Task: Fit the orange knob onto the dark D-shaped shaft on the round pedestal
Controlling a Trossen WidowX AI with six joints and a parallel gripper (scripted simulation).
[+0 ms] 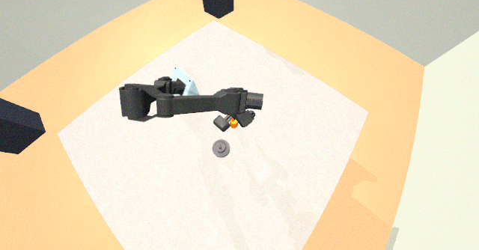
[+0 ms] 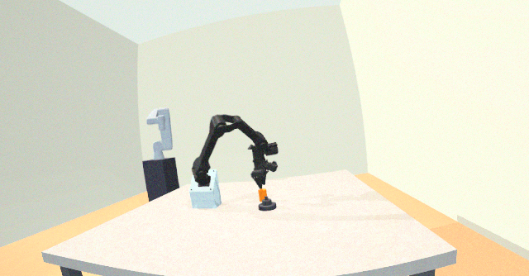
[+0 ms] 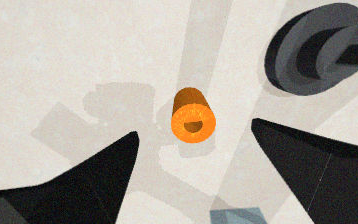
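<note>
My gripper tip is 50 mm above the orange knob. Also, from my gripper tip: pedestal with shaft 130 mm to the right, 50 mm below, 30 mm ahead.
</note>
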